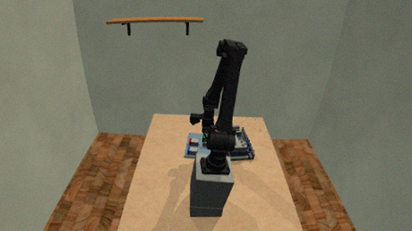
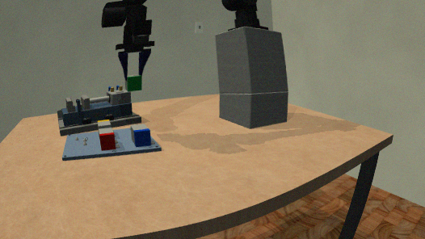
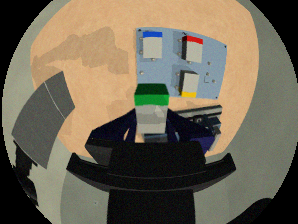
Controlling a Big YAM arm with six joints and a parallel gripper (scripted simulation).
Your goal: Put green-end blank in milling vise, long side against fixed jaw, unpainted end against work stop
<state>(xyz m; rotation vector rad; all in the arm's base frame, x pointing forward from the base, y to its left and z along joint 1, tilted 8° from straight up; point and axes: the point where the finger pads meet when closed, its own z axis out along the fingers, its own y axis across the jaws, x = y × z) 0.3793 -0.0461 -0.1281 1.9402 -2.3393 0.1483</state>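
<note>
Right now the green-ended blank is 20 mm below my hand. The rest, counted from my hand: yellow-ended blank 90 mm ahead, 20 mm to the right, 130 mm below; blue-ended blank 20 mm ahead, 90 mm to the left, 130 mm below; red-ended blank 110 mm ahead, 70 mm to the left, 130 mm below.
</note>
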